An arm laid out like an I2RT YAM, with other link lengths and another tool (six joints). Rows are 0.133 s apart.
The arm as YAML. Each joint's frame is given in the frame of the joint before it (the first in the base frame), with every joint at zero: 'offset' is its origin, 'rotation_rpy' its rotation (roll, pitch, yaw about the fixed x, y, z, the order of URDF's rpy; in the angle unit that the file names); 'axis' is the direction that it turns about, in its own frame. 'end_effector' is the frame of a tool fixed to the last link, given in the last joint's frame.
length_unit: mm
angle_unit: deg
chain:
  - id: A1
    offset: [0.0, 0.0, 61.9]
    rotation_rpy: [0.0, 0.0, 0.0]
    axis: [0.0, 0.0, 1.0]
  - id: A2
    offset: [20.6, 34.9, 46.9]
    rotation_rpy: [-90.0, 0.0, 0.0]
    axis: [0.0, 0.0, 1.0]
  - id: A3
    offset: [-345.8, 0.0, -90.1]
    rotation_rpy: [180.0, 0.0, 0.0]
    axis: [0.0, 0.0, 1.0]
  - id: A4
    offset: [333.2, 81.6, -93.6]
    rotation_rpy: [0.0, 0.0, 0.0]
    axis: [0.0, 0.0, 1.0]
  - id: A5
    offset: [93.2, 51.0, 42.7]
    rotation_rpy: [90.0, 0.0, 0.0]
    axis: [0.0, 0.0, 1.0]
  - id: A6
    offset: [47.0, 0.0, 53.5]
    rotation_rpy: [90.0, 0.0, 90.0]
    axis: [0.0, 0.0, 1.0]
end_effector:
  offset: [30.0, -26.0, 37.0]
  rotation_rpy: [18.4, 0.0, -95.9]
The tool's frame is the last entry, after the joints.
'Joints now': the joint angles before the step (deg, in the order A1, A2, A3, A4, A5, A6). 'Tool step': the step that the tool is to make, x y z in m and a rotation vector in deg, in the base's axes. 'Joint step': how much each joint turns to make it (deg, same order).
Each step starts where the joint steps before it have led.
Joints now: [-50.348, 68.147, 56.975, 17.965, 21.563, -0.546]
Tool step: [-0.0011, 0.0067, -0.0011, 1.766, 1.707, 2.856]
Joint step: [0.008, -1.761, -0.145, -4.099, -2.853, 0.095]
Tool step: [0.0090, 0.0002, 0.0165, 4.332, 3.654, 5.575]
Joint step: [0.008, 0.306, 5.708, -11.101, -5.565, 0.098]
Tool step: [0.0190, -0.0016, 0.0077, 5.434, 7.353, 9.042]
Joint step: [0.025, 2.039, 6.741, -13.127, -8.754, -3.089]
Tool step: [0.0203, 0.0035, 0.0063, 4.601, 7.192, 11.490]
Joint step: [-0.051, 2.651, 7.040, -12.633, -10.574, -5.291]
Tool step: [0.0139, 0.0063, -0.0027, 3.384, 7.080, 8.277]
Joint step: [0.281, 2.450, 5.275, -10.957, -6.176, -6.119]
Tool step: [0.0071, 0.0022, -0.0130, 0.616, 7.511, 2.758]
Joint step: [0.634, 1.729, 2.025, -6.829, 0.774, -5.815]
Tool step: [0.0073, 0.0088, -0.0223, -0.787, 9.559, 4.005]
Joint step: [1.368, 0.878, -0.113, -6.151, 2.436, -7.899]
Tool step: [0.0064, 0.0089, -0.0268, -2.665, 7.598, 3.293]
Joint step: [1.621, -0.359, -3.311, -1.100, 3.690, -6.671]
